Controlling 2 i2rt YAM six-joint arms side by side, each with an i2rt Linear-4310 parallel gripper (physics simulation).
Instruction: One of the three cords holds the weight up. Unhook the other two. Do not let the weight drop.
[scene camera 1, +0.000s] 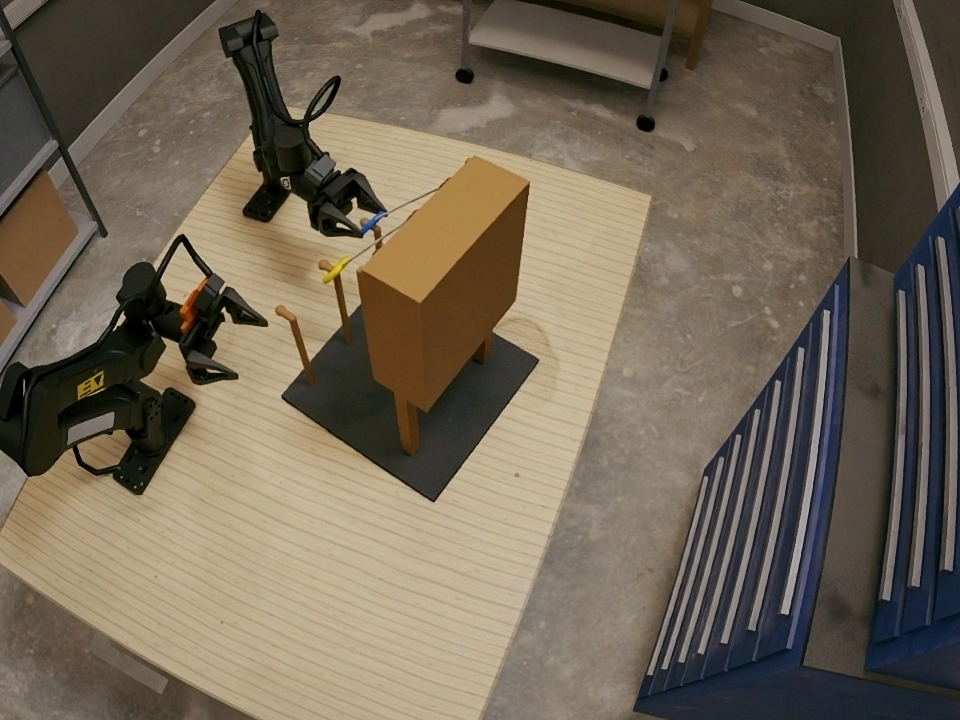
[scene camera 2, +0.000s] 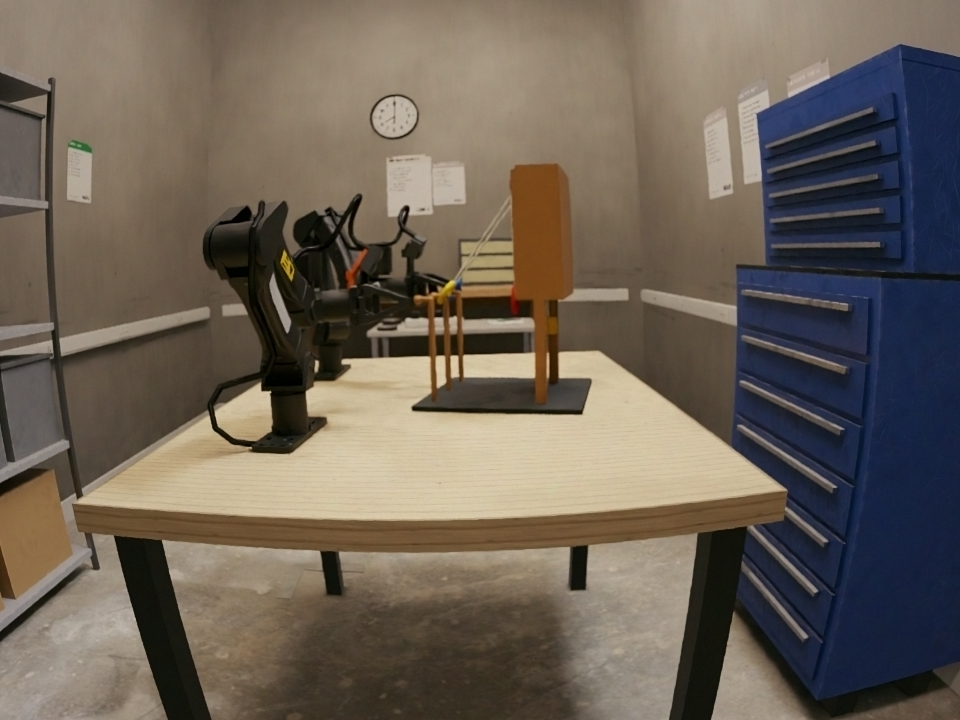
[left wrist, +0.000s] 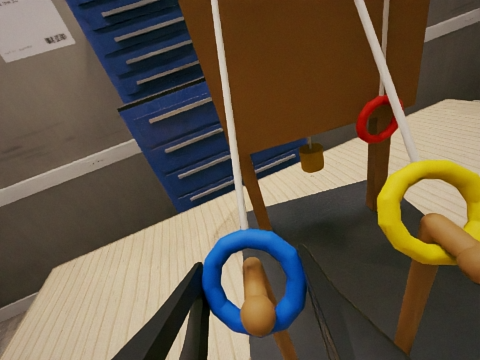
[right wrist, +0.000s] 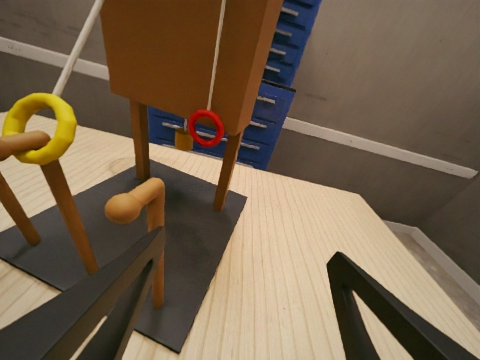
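Where they show: left gripper, fingertip midpoint: (scene camera 1: 375, 224) (scene camera 2: 457, 288) (left wrist: 250, 260); right gripper, fingertip midpoint: (scene camera 1: 252, 349) (scene camera 2: 409, 302) (right wrist: 251, 245); left arm's base, origin of the base link: (scene camera 1: 280, 185) (scene camera 2: 331, 374); right arm's base, origin of the base link: (scene camera 1: 154, 441) (scene camera 2: 292, 436).
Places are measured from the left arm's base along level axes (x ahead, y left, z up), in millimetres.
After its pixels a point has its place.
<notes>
The blue ring (scene camera 1: 375, 222) @(x 346, y -193, z 226 mm) (left wrist: 254, 239) @(x 338, y -192, z 227 mm) sits between the fingertips of my left gripper (scene camera 1: 373, 222) @(x 341, y -186, z 210 mm) (left wrist: 250, 260) @(x 341, y -186, z 210 mm), which is shut on it. Its peg's knob (left wrist: 258, 315) @(x 315, y -181, z 207 mm) shows at the ring's lower part; the ring is still around the peg. The yellow ring (scene camera 1: 335, 269) @(x 334, y -297, z 228 mm) (scene camera 2: 446, 291) @(x 327, y -309, z 211 mm) (left wrist: 395, 205) @(x 330, y -265, z 217 mm) (right wrist: 67, 125) @(x 324, y -308, z 217 mm) hangs around the middle peg. The red ring (left wrist: 367, 117) @(x 454, y -358, z 205 mm) (right wrist: 220, 131) @(x 450, y -399, z 200 mm) hangs free on its cord near the box's lower edge. The weight (left wrist: 312, 159) @(x 507, y -317, z 147 mm) (right wrist: 183, 140) @(x 506, y -329, z 146 mm) hangs below the box. My right gripper (scene camera 1: 251, 350) @(x 272, y -450, z 201 mm) (right wrist: 251, 245) @(x 272, y -450, z 201 mm) is open and empty.
The tall brown box (scene camera 1: 465, 224) @(x 542, y -323, z 444 mm) (scene camera 2: 540, 232) @(x 504, y -431, z 317 mm) stands on legs on a black base (scene camera 1: 465, 457) @(x 583, y -402, z 10 mm) (scene camera 2: 504, 404) @(x 432, y -426, z 10 mm). A bare peg (scene camera 1: 296, 344) @(x 301, y -387, z 139 mm) (right wrist: 156, 210) @(x 297, y -384, z 183 mm) stands near my right gripper. A blue drawer cabinet (scene camera 2: 915, 465) is beyond the table's right side.
</notes>
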